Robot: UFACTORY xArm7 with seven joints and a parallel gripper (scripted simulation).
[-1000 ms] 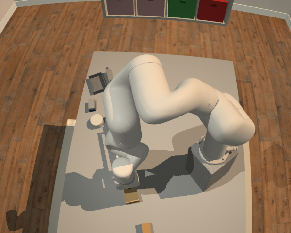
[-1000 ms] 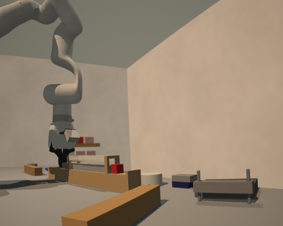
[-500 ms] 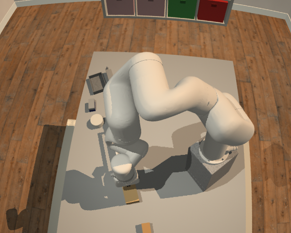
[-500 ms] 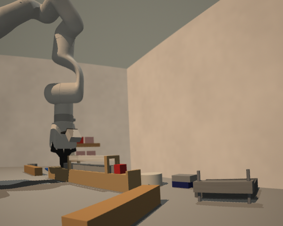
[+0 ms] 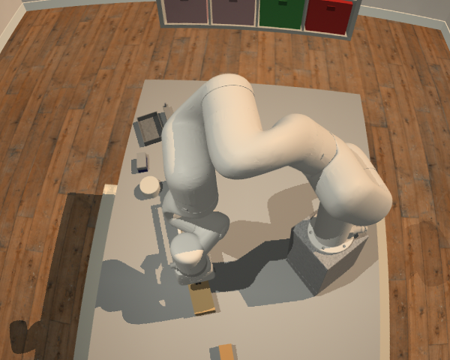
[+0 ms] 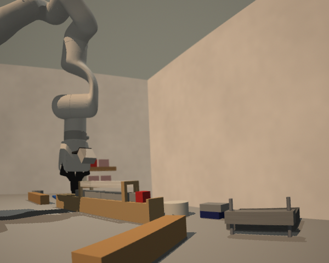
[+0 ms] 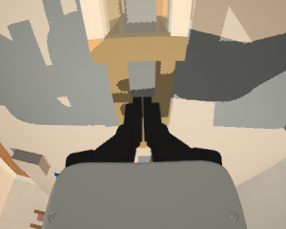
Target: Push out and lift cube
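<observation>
The red cube lies 32 cm to the right of my hand, 7 cm ahead of it and 1 cm below it. From my hand the other things lie so: blue-and-grey box: 42 cm to the right, 20 cm ahead, 6 cm below; wooden beam: 54 cm to the right, 6 cm behind, 5 cm below; wooden channel: 17 cm to the right, 4 cm ahead, 2 cm below.
</observation>
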